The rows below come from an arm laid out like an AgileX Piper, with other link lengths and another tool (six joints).
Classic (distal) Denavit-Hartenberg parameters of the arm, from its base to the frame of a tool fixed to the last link. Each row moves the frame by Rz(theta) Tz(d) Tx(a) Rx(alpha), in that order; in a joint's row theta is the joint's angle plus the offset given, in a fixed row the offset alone. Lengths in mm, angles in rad.
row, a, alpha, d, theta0
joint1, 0, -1.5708, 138.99, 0
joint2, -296.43, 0, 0, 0.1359
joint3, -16.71, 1.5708, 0, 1.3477
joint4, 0, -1.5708, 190.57, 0
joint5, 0, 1.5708, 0, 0
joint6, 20, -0.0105, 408.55, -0.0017
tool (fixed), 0, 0, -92.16, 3.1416
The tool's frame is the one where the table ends.
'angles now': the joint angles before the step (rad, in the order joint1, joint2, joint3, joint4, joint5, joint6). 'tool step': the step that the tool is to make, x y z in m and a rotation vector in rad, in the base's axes. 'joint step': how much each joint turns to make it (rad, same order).
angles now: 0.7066 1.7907 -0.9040 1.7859 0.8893 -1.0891
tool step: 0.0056 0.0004 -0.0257 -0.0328 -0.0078 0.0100
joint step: -0.0053 0.0620 0.0013 0.0085 -0.0012 -0.0636
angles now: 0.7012 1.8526 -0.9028 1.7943 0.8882 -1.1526
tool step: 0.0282 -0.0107 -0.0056 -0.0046 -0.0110 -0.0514
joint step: -0.0648 0.0150 0.0001 -0.0006 0.0053 -0.0261
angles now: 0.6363 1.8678 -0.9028 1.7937 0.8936 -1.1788
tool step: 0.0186 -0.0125 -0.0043 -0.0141 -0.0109 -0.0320
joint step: -0.0535 0.0000 -0.0001 -0.0273 0.0002 -0.0010
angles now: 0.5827 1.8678 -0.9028 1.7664 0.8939 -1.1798
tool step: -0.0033 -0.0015 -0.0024 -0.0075 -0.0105 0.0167
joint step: -0.0011 0.0001 0.0002 -0.0178 0.0030 -0.0058
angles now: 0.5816 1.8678 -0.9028 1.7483 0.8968 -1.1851
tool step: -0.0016 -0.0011 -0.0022 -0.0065 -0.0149 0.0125
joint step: 0.0000 0.0002 0.0000 -0.0109 -0.0009 -0.0120
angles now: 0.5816 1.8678 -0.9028 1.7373 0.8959 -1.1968
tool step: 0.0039 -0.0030 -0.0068 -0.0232 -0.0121 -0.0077
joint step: 0.0000 0.0001 -0.0004 -0.0098 -0.0251 -0.0014
